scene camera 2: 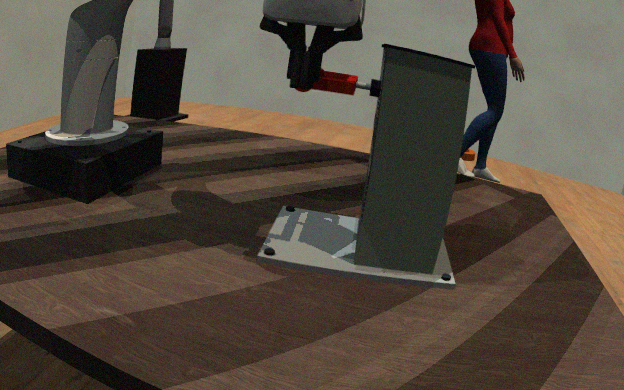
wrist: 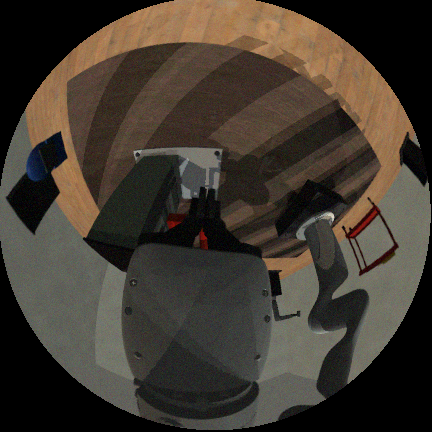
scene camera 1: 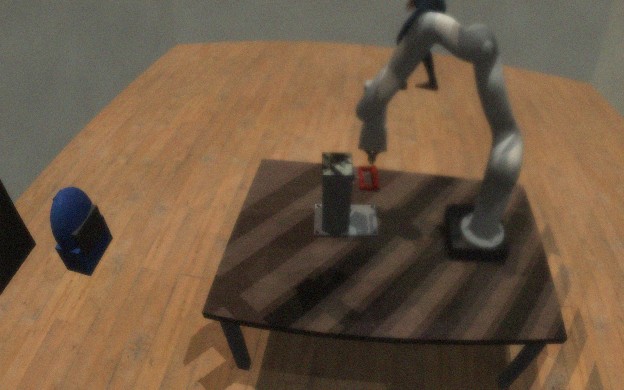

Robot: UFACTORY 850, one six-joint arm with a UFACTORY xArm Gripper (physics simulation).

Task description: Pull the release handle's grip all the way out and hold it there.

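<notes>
The release handle's red grip [scene camera 1: 369, 188] [scene camera 2: 340, 82] [wrist: 177, 220] is a rectangular loop on a short metal rod [scene camera 2: 363, 86], which comes out of the side of a tall dark green-grey housing [scene camera 1: 336, 205] [scene camera 2: 415, 160] [wrist: 135, 205]. A short length of rod shows between grip and housing. My gripper [scene camera 1: 372, 162] [scene camera 2: 302, 82] [wrist: 205, 196] is shut, its two black fingers together with nothing held between them. The fingers are at the grip's outer part, away from the housing, and hide some of it in the second scene view and the wrist view. Contact cannot be told.
The housing stands on a light metal base plate [scene camera 1: 370, 232] [scene camera 2: 310, 262] [wrist: 212, 165] bolted to the dark striped wooden table [scene camera 1: 400, 320] [scene camera 2: 200, 330] [wrist: 240, 100]. The arm's black base block [scene camera 1: 452, 250] [scene camera 2: 85, 175] stands on the same table. A person [scene camera 2: 485, 90] stands beyond the table.
</notes>
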